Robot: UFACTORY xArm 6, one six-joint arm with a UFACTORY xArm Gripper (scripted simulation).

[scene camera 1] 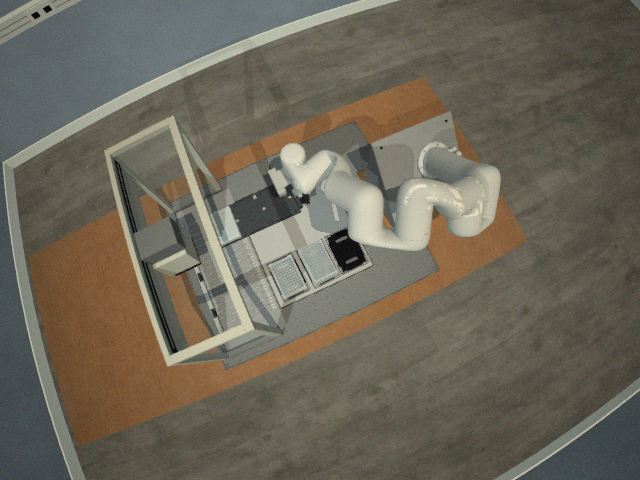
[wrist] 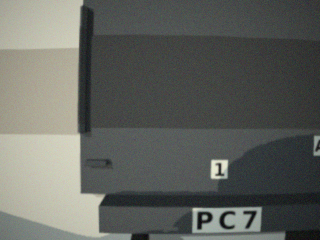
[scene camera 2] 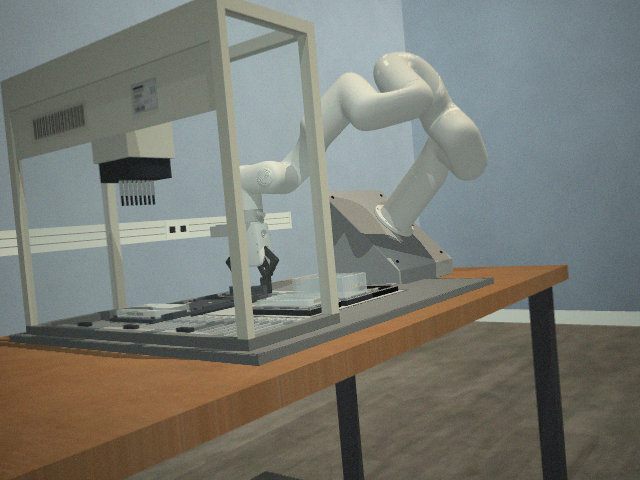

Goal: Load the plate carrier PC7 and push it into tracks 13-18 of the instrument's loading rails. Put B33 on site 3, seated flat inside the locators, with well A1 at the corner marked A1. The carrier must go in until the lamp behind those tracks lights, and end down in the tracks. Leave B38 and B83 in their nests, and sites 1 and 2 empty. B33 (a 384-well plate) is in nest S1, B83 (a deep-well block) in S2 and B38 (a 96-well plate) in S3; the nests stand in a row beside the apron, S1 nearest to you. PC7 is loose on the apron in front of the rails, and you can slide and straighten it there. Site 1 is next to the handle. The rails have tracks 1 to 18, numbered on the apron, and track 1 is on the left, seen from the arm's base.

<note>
I see a deep-well block B83 [scene camera 1: 317, 272] and a carrier PC7 [scene camera 1: 256, 212].
The carrier PC7 also shows in the wrist view [wrist: 184, 119]. The wrist view misses the deep-well block B83: it is out of frame.
</note>
